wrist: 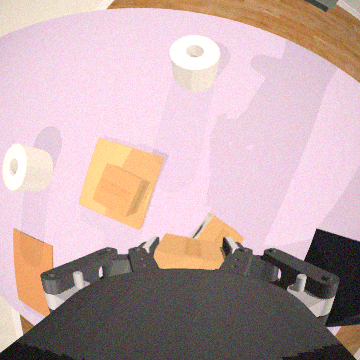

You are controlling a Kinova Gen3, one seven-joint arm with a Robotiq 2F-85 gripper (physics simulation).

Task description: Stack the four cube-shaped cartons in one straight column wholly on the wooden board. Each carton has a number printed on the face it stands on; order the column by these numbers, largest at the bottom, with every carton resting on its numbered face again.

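Frame: origin at the arm's base, x back, y up, z left, level; millimetres.
Seen in the pictures: gripper, fingertip midpoint: [190, 247].
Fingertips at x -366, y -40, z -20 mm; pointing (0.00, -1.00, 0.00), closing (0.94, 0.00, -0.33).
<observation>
Offsets run from my fingertips to a thing's top centre. Level surfaces: height alone.
My gripper [190, 247] is at the lower middle of the wrist view, shut on an orange-tan carton @(dx +5, dy +37, dz +22 mm) [175, 251]; the gripper body hides its lower part, and its numbered face does not show. The wooden board @(dx -135, dy -123, dz -20 mm) [106, 151] appears as a yellow-orange square left of the middle, apart from the gripper. A smaller carton @(dx -110, dy -69, dz -15 mm) [115, 186] stands on it, with a darker side to the right. Another carton @(dx +39, dy -81, dz +9 mm) [221, 231] shows partly just beyond the held one, with a pale strip on its left edge. A fourth carton cannot be made out. No printed numbers are readable.
A white roll @(dx -78, dy -69, dz -247 mm) [194, 67] stands upright at the top middle. Another white roll @(dx -327, dy -61, dz +21 mm) [32, 168] lies at the left. A flat orange panel @(dx -291, dy -119, dz +271 mm) [34, 280] is at the lower left, a black panel [337, 280] at the lower right. The round pink table @(dy -135 mm) [100, 75] carries these things.
</observation>
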